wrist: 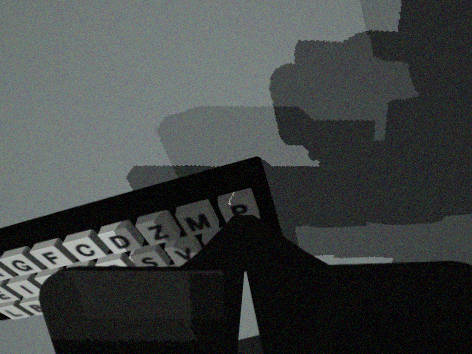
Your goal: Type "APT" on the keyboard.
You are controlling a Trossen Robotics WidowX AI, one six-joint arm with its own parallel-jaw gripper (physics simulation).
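Frame: origin at the arm's base, x ahead, y left, z up, level; metres.
Where they show: gripper, fingertip midpoint: (243, 225).
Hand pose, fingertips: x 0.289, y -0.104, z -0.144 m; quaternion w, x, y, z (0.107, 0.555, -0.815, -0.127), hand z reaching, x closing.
After its pixels a point has its place.
The black keyboard (165, 196) @[x 0.310, y -0.077, z -0.152 m] with pale block keys runs from the left edge to the middle of the wrist view, tilted in the picture. The P key (242, 198) @[x 0.301, y -0.108, z -0.146 m] is the rightmost in its top row, beside the M key (196, 217) @[x 0.299, y -0.087, z -0.146 m]. My gripper (243, 225) @[x 0.289, y -0.104, z -0.144 m] is shut and empty, its dark tips together over the lower edge of the P key, covering the bottom of the letter. Whether the tips touch the key cannot be told. The A and T keys do not show readably; the fingers hide part of the lower rows.
The Z, D, C, F and G keys continue leftward from M. S and V show in the row below, partly behind the left finger. A grey table surface (100, 100) @[x 0.353, y -0.072, z -0.162 m] lies around the keyboard, with overlapping dark shadows at the upper right and right.
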